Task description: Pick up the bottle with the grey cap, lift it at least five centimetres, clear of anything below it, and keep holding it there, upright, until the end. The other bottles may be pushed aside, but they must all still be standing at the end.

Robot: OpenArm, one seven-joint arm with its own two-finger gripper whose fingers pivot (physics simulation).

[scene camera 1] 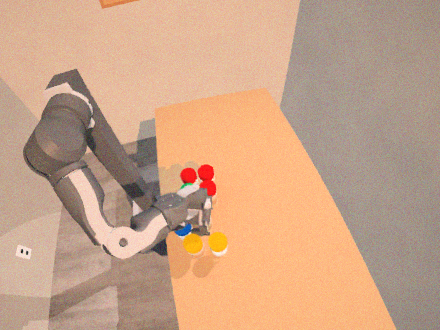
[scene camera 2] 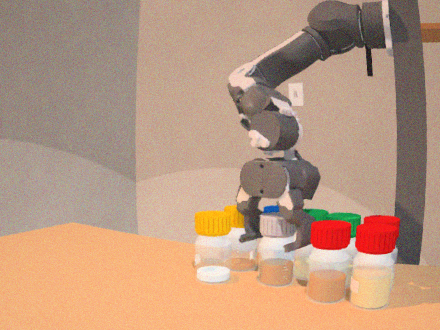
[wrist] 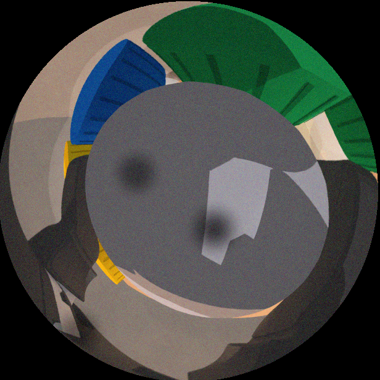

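The bottle with the grey cap [scene camera 2: 276, 225] [wrist: 175, 120] stands upright on the table, brown contents showing in its lower part in scene view 2. Its cap fills the middle of the wrist view. My gripper [scene camera 2: 272, 243] is open, pointing down over this bottle. Its two fingers reach down on either side of the cap, with the tips at about the height of the bottle's neck and shoulder. In the wrist view the cap is very close to the camera, and it hides the fingertips and the bottle's body. In scene view 1 the hand hides the grey cap.
Two yellow-capped bottles [scene camera 1: 218, 242] [scene camera 2: 213, 223] stand beside the left finger in scene view 2. A blue-capped bottle [scene camera 1: 183, 229] [wrist: 115, 90] and green-capped bottles [scene camera 2: 344, 222] [wrist: 225, 45] stand behind. Three red-capped bottles [scene camera 1: 205, 172] [scene camera 2: 330, 235] stand to the right. All look upright.
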